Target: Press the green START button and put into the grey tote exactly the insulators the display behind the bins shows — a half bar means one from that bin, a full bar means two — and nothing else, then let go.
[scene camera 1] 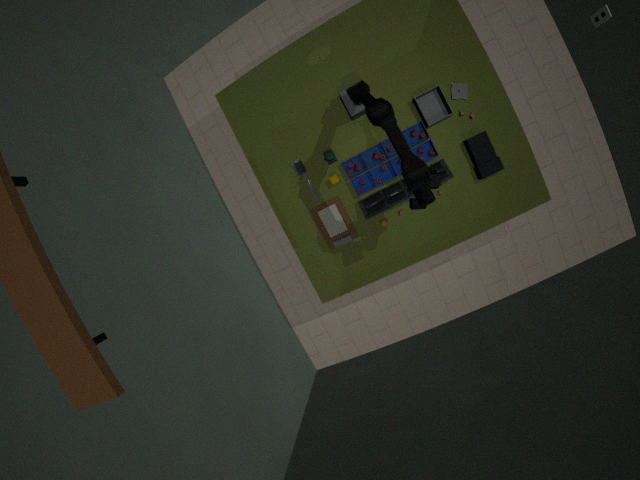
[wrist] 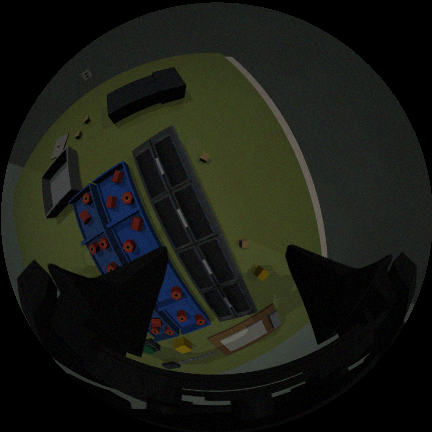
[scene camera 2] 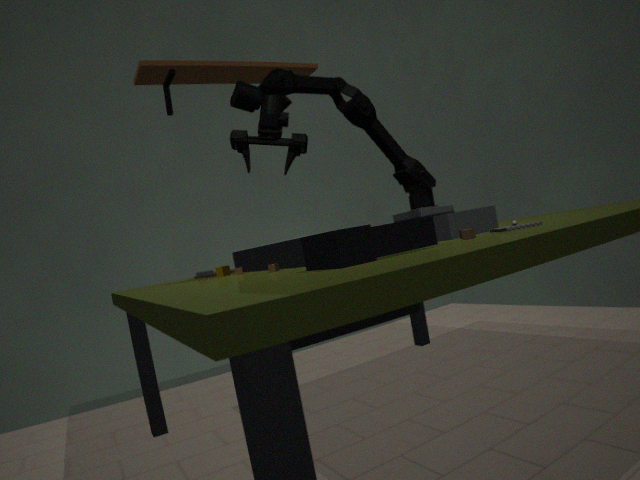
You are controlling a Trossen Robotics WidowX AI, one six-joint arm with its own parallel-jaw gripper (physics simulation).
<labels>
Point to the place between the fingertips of the gripper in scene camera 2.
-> At 267,173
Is the gripper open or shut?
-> Open.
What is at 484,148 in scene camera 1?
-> A dark box.
</labels>
